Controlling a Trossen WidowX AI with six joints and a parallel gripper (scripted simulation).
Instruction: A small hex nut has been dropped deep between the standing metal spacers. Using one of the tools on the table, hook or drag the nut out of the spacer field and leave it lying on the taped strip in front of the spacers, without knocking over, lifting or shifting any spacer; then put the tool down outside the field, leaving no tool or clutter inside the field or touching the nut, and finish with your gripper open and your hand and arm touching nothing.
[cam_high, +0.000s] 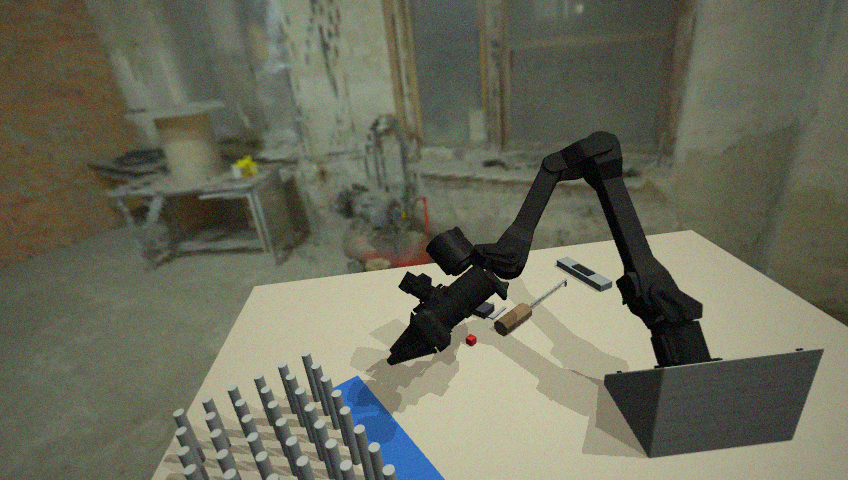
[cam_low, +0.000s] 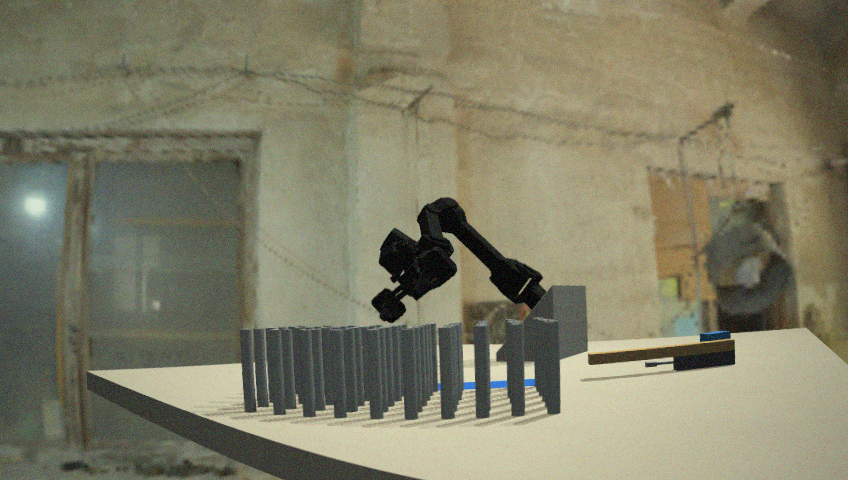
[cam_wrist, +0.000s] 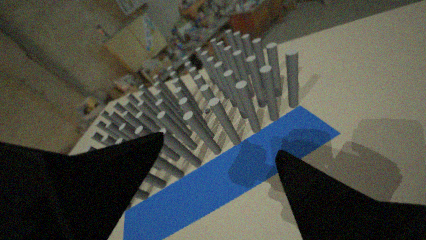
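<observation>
The small red cube is 18 cm behind my gripper tip, 16 cm to the right of it and 13 cm below it. The rest, counted from my gripper tip: grey flat block 53 cm behind, 33 cm to the right, 13 cm below; blue taped strip 14 cm below, 6 cm to the left, 2 cm ahead.
</observation>
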